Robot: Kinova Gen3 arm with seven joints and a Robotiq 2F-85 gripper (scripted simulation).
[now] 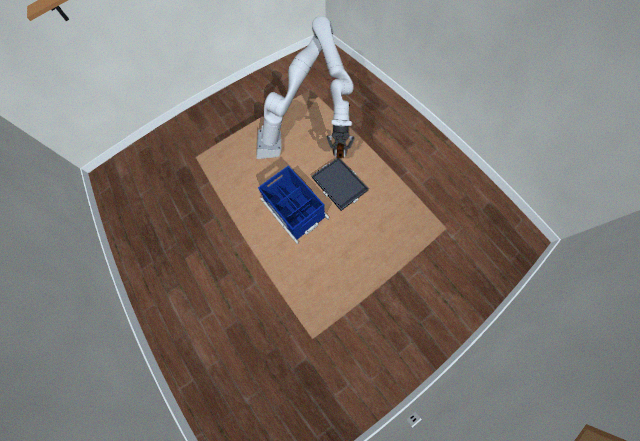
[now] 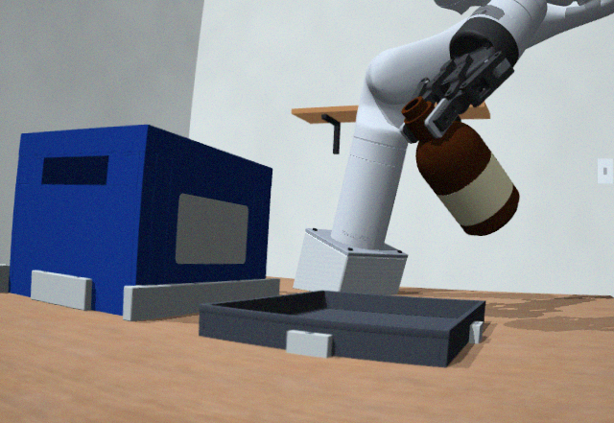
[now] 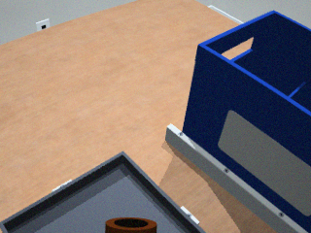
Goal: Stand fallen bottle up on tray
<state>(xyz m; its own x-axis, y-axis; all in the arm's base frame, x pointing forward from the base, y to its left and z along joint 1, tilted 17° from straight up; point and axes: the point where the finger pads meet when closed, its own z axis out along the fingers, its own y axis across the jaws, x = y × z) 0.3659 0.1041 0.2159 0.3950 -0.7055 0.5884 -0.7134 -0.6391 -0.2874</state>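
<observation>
Now: the brown bottle 30 mm to the left of my hand, 30 mm below it and 30 mm behind it. The rest, counted from my hand: blue crate 320 mm to the right, 120 mm below, 10 mm behind; tray 190 mm below, 50 mm ahead, 40 mm to the right.
</observation>
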